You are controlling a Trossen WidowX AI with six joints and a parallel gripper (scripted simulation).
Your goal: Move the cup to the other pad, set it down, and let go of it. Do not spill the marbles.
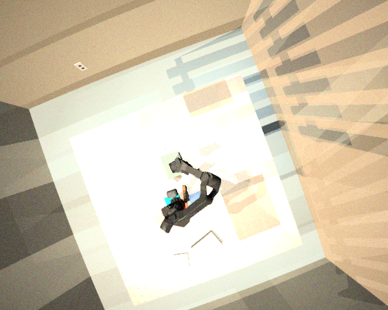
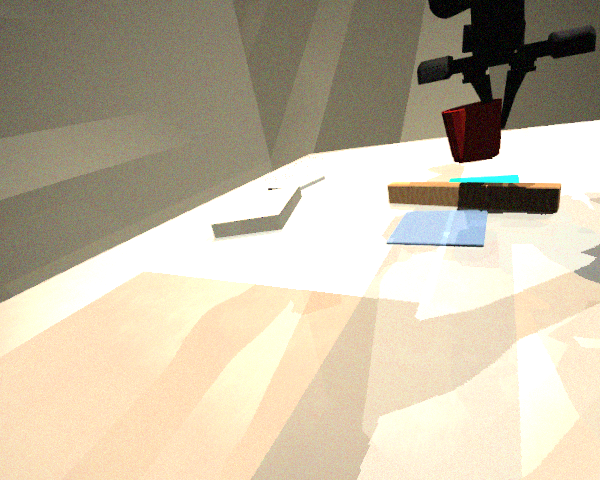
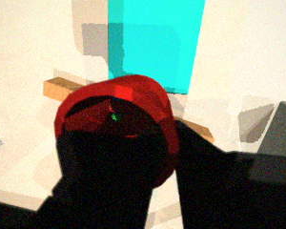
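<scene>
Right now my gripper tip is 5 cm short of the green marble, 2 cm above it and 1 cm to the right of it. The rest, counted from my gripper tip: wooden bar 9 cm below, 5 cm ahead, 3 cm to the left; red cup 3 cm ahead; cyan pad 10 cm below, 5 cm to the right, 2 cm ahead.
</scene>
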